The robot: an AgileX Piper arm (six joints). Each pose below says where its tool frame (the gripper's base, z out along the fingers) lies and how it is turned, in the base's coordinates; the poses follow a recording.
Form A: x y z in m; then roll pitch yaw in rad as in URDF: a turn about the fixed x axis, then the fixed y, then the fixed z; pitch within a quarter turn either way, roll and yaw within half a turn.
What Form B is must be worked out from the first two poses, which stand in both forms.
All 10 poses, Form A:
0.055 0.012 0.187 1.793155 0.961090 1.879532
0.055 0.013 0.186 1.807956 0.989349 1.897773
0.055 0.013 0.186 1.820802 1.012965 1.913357
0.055 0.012 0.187 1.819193 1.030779 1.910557
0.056 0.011 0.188 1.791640 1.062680 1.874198
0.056 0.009 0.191 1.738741 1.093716 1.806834
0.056 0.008 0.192 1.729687 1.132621 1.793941
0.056 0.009 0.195 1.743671 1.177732 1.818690
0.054 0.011 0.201 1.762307 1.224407 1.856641
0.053 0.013 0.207 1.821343 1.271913 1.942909
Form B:
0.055 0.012 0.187 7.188 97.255 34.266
0.055 0.013 0.186 7.315 97.414 32.572
0.055 0.013 0.186 7.404 97.525 31.154
0.055 0.012 0.187 7.194 97.262 30.159
0.056 0.011 0.188 6.286 96.118 28.518
0.056 0.009 0.191 4.959 94.402 27.005
0.056 0.008 0.192 4.529 93.849 24.828
0.056 0.009 0.195 5.040 93.778 22.218
0.054 0.011 0.201 6.042 93.705 19.511
0.053 0.013 0.207 7.577 94.187 16.620

